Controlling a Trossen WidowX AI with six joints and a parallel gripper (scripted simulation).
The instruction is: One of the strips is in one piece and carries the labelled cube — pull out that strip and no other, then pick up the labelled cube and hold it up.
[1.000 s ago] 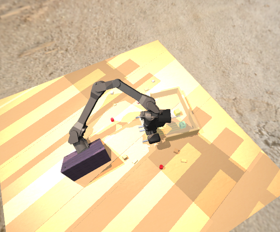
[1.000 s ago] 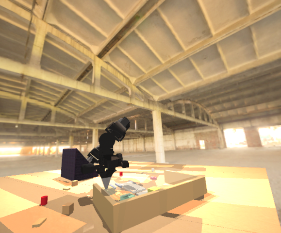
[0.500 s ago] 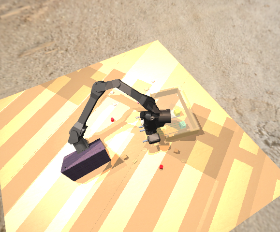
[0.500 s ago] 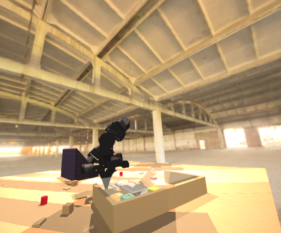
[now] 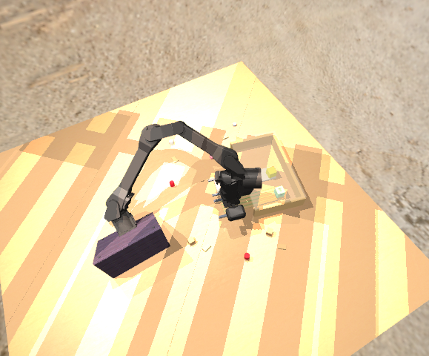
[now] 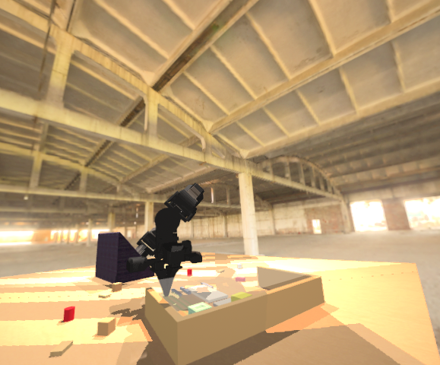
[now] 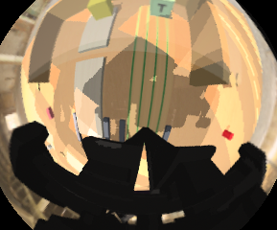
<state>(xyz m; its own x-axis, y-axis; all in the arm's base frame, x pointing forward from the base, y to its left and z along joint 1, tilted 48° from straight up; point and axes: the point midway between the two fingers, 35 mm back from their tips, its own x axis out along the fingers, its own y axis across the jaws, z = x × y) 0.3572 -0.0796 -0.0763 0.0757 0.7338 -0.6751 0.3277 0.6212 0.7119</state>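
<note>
Right now my gripper tip is 7 cm short of the grey strip and 8 cm to the right of it.
</note>
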